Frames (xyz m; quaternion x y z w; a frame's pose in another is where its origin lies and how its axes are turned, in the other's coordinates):
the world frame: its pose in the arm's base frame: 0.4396 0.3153 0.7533 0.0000 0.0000 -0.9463 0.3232
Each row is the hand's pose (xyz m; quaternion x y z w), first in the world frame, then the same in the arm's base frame.
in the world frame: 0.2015 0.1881 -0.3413 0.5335 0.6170 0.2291 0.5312
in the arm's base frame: 0.3953 0.0432 0.4120 0.7563 -0.3054 -0.4286 0.3885
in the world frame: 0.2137 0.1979 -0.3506 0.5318 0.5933 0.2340 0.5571
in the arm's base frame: 0.3916 0.0280 0.4027 0.7334 -0.3115 -0.4516 0.4015
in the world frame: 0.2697 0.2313 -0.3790 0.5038 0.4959 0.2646 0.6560
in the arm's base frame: 0.3677 -0.0327 0.3743 0.6321 -0.3165 -0.5352 0.4624
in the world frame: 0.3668 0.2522 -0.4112 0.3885 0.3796 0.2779 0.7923
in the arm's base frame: 0.3037 -0.1086 0.3421 0.4848 -0.2450 -0.6600 0.5191
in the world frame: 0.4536 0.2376 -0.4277 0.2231 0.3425 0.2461 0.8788
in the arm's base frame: 0.2261 -0.1501 0.3256 0.3962 -0.1004 -0.7521 0.5169
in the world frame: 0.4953 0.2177 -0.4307 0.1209 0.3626 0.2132 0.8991
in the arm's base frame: 0.1810 -0.1599 0.3226 0.3822 0.0028 -0.7820 0.4924
